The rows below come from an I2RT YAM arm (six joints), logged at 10 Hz.
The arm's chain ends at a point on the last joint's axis. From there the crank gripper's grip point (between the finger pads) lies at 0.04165 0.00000 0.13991 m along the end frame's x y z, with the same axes.
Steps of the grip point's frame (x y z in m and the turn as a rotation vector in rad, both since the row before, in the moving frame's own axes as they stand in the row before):
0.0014 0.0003 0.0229 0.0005 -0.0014 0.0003
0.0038 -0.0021 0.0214 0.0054 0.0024 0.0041
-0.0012 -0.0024 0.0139 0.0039 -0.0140 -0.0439
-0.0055 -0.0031 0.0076 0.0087 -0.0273 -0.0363
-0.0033 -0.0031 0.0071 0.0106 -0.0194 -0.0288
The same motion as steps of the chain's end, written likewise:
0.0016 0.0004 0.0228 0.0005 -0.0014 0.0003
0.0035 -0.0015 0.0215 0.0054 0.0024 0.0041
0.0008 -0.0001 0.0133 0.0039 -0.0140 -0.0439
-0.0016 -0.0004 0.0065 0.0087 -0.0273 -0.0363
-0.0005 -0.0005 0.0063 0.0106 -0.0194 -0.0288

